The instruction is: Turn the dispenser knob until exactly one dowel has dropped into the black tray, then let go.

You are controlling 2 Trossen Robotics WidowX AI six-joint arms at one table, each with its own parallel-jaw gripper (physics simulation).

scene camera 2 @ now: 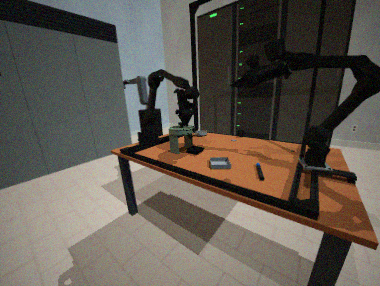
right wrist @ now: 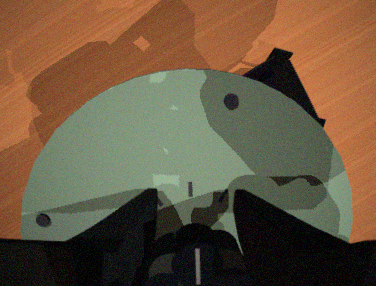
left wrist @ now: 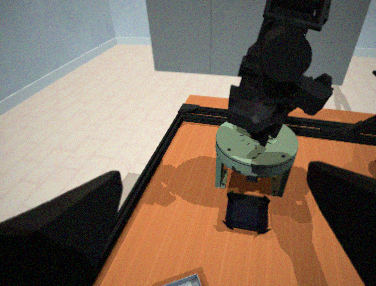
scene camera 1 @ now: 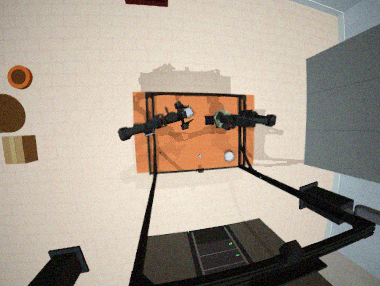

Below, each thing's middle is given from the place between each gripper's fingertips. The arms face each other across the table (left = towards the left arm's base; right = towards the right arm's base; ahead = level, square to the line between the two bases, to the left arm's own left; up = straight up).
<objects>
Now: right hand 2 cm short of the dark lobed knob (right wrist: 194, 247) and 2 cm to the left of it.
I see the dark lobed knob 32 cm to the right of my left hand, 21 cm below it and 7 cm behind it.
</objects>
